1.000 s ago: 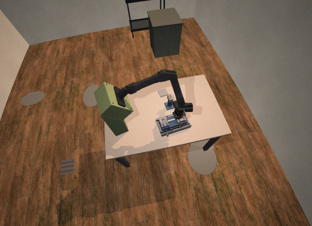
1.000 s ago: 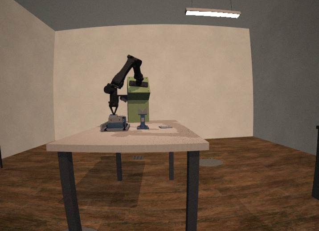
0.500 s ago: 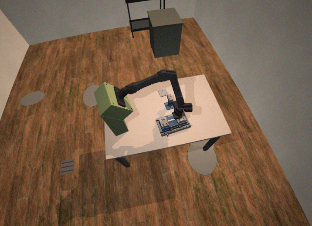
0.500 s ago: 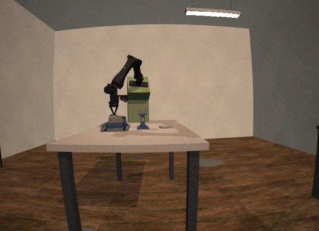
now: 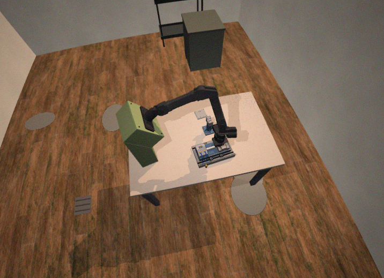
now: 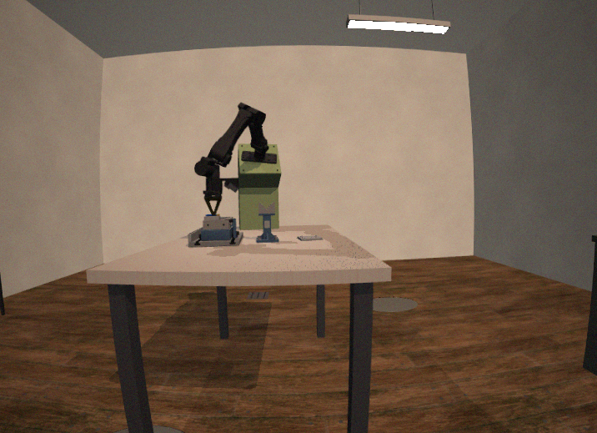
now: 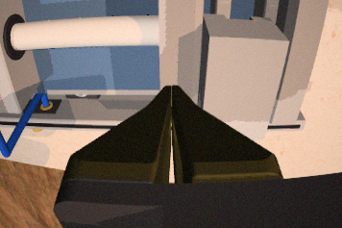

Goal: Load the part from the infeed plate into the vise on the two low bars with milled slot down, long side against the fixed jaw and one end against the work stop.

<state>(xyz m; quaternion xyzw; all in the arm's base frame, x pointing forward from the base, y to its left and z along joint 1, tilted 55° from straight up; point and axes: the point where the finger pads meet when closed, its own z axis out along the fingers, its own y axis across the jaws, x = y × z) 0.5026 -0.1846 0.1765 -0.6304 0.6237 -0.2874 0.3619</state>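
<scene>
Right now the part is 3 cm ahead of my hand and 3 cm below it. Also, from my hand: moving jaw: 2 cm to the left, 4 cm below; dark work stop rod: 3 cm ahead, 7 cm to the left, 3 cm below; grey jaw: 6 cm ahead, 3 cm to the left, 4 cm below.
</scene>
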